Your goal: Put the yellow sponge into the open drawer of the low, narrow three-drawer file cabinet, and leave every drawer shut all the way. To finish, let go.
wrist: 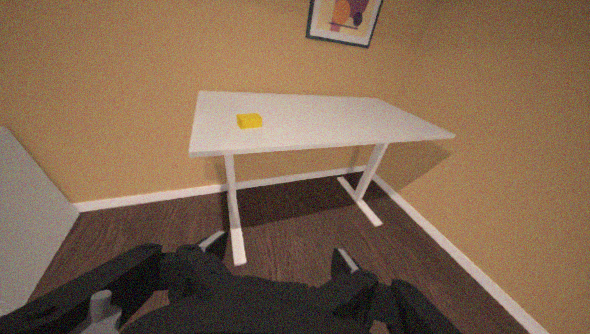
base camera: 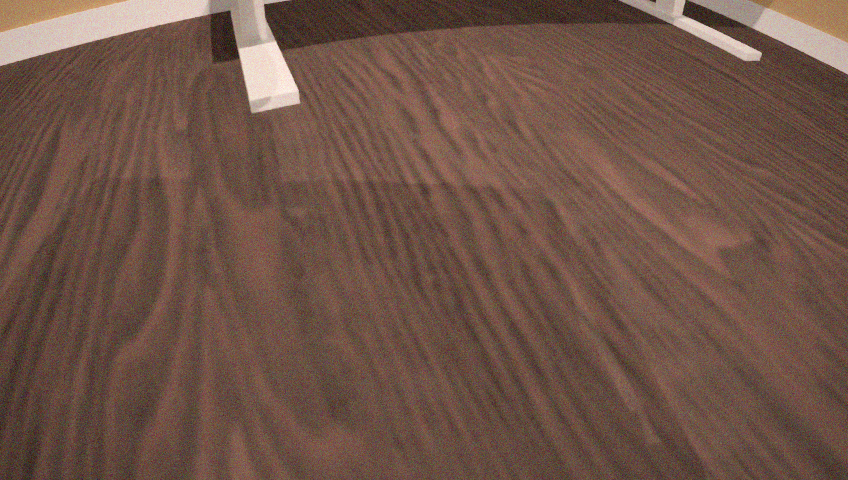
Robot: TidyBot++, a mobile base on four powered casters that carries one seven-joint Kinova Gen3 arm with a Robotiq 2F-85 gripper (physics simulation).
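Frame: origin at the arm's base, x left, y back, z up, level; centimetres.
Seen in the pictures: gripper, between the fingertips: point(wrist: 279, 252).
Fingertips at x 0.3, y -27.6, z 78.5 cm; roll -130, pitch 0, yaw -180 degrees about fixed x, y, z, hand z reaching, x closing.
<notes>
A point is followed by its place in that frame.
The yellow sponge point(wrist: 249, 121) {z 58.7, x 22.4, y -96.6 cm} lies on the left part of the white table point(wrist: 320, 122) {z 55.3, x -11.5, y -117.8 cm}, near its front edge, in the wrist view. My gripper point(wrist: 279, 252) {z 78.5, x 0.3, y -27.6 cm} is open, its two fingertips wide apart at the bottom of the wrist view, with floor showing between them. It is well short of the table and the sponge, apart from both. The file cabinet and its open drawer cannot be made out in either view.
The table's left foot point(base camera: 270, 74) point(wrist: 238, 246) and right foot point(base camera: 720, 38) point(wrist: 370, 212) stand on the wood floor. A pale grey flat-sided object point(wrist: 30, 220) {z -11.9, x 145.1, y -73.1 cm} is at the left edge of the wrist view. Walls stand behind and to the right; a framed picture point(wrist: 336, 37) {z 95.8, x -17.0, y -181.8 cm} hangs above.
</notes>
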